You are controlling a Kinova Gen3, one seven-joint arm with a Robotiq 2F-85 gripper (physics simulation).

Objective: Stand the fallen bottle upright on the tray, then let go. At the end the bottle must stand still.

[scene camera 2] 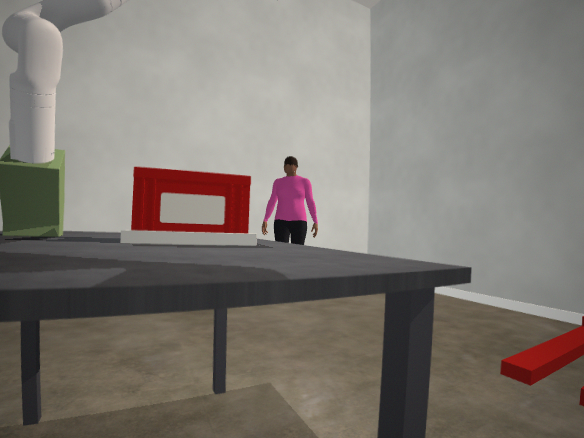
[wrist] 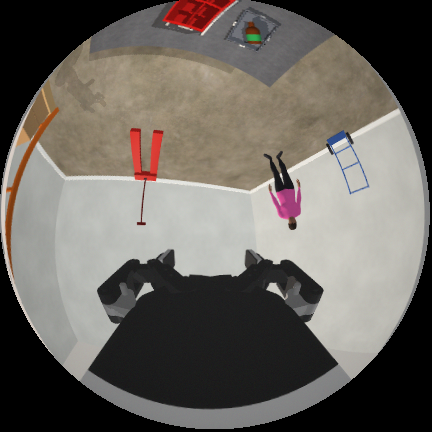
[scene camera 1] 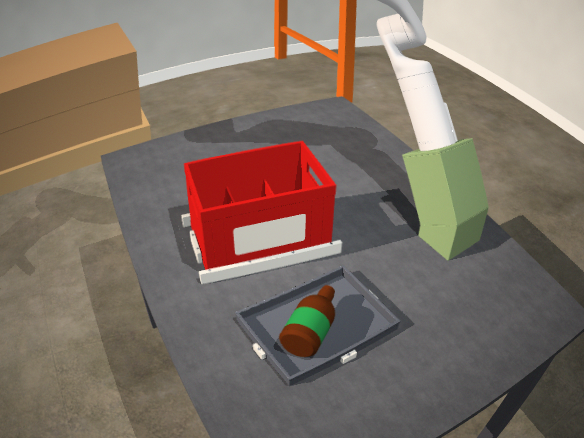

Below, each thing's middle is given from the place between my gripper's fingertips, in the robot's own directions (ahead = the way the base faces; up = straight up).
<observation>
Now: hand 87 cm above the red crate (scene camera 1: 247, 205), 35 cm past it and 10 cm to the left of it. The rest, counted from my hand: grey tray (scene camera 1: 361, 319) 94 cm below, 30 cm behind, 18 cm to the left.
</observation>
